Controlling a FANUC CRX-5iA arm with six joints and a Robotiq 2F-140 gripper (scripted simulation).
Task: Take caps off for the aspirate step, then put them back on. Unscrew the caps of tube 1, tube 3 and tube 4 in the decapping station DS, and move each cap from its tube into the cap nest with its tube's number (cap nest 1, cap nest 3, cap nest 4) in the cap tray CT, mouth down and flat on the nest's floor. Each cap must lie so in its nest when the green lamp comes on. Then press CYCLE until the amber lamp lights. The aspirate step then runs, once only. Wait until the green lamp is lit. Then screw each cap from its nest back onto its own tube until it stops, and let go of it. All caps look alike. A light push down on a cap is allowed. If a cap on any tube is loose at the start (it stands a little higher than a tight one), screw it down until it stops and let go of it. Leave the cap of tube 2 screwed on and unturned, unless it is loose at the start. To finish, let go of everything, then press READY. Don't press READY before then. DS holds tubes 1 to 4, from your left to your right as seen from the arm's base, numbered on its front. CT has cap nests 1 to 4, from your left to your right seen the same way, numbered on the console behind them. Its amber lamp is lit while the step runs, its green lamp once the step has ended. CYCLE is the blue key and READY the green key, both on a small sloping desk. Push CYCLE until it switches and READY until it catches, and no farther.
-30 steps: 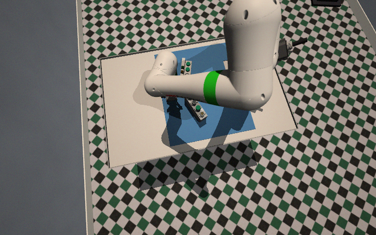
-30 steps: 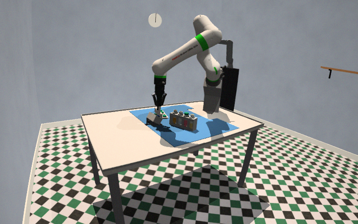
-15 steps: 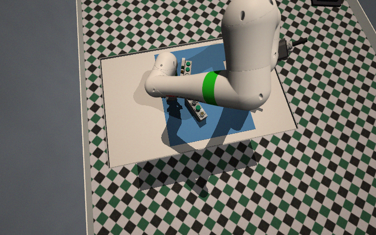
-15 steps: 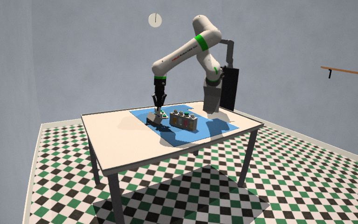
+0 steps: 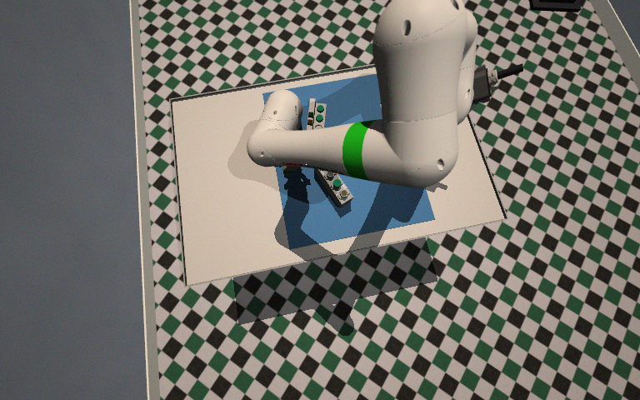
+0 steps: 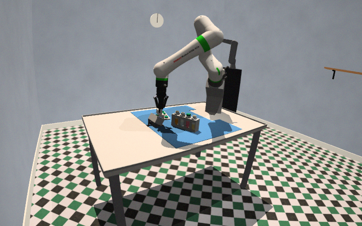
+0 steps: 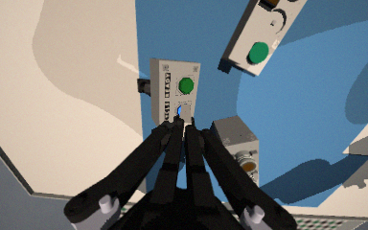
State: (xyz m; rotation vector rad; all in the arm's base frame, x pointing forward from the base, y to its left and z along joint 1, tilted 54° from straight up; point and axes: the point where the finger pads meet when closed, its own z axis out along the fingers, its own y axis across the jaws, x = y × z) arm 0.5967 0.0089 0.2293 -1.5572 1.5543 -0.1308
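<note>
My hand is 4 cm above the blue cycle key. From my hand the other things lie so: table edge 4 cm behind, 49 cm to the right, 10 cm below; then sloping key desk 3 cm ahead, 2 cm to the right, 5 cm below; then green ready key 1 cm ahead, 4 cm to the right, 3 cm below.
</note>
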